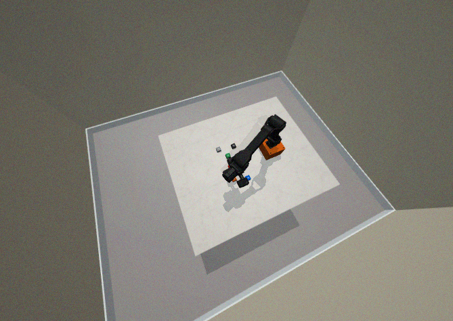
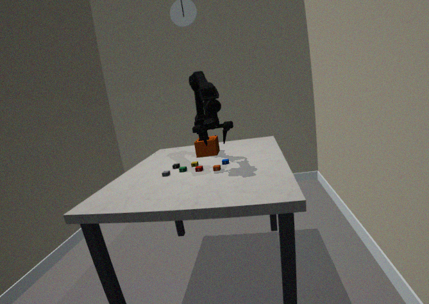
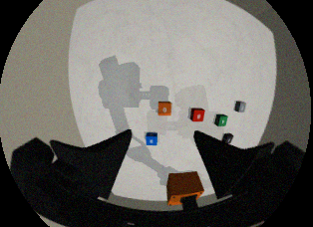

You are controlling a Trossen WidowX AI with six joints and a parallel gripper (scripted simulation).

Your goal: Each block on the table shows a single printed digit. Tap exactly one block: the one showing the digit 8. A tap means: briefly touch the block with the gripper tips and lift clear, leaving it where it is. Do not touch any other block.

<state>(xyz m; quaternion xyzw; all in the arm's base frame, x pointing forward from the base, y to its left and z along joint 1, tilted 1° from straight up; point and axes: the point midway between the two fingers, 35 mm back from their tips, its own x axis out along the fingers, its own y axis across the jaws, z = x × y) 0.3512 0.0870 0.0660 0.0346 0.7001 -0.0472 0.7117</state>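
The red block is 30 mm behind my gripper tip, 100 mm to the right of it and 110 mm below it. Also, from my gripper tip: orange block: 10 mm to the right, 110 mm below; then blue block: 90 mm behind, 30 mm to the left, 110 mm below; then yellow block: 120 mm behind, 130 mm to the right, 110 mm below.
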